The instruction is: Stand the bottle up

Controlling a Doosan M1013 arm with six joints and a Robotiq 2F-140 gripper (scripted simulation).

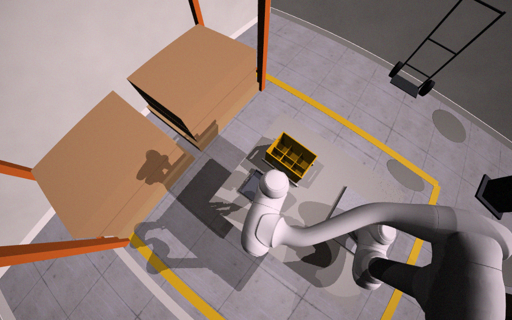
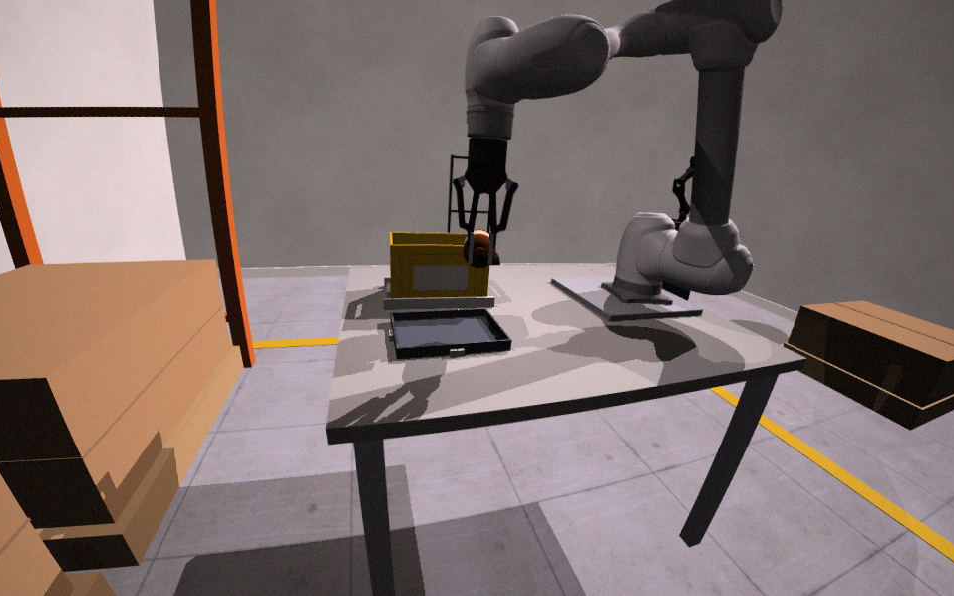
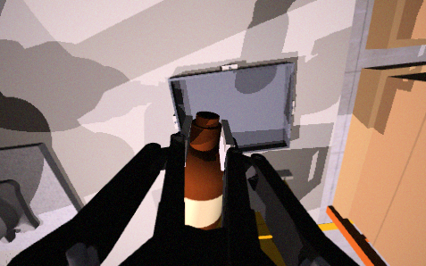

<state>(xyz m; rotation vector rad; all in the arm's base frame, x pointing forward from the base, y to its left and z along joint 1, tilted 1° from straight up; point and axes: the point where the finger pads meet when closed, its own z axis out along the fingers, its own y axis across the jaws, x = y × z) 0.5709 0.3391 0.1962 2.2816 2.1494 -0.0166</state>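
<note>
Right now my hand is 5 cm to the left of the brown bottle and 2 cm above it. The rest, counted from my hand: dark grey tray (6 cm ahead, 4 cm to the right, 21 cm below); then yellow crate (9 cm ahead, 31 cm to the right, 14 cm below).
</note>
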